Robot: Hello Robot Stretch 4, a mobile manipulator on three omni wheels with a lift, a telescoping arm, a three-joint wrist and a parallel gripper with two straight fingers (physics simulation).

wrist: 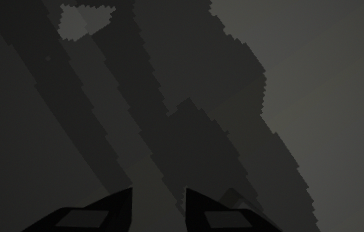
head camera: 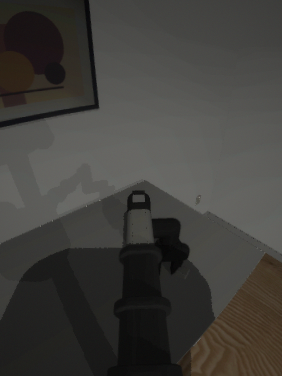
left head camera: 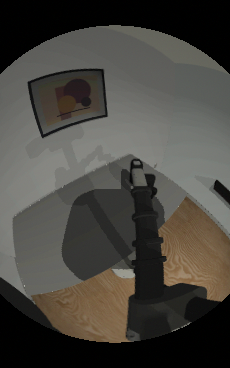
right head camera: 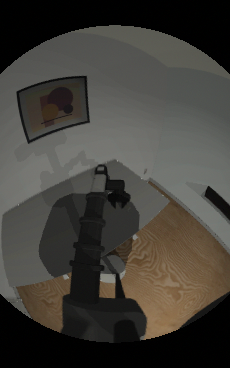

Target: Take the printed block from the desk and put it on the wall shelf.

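Note:
The printed block is small and grey and lies in shadow on the grey desk. In the wrist view it shows in part, behind and beside the right finger, outside the gap between the fingers. My gripper is open and empty, pointing down over the desk close to the block. In the left head view the arm largely hides the gripper. A dark flat piece at the right wall may be the wall shelf; I cannot tell.
A framed picture hangs on the left wall. My arm reaches over the desk towards the wall corner. Wooden floor lies past the desk's edge.

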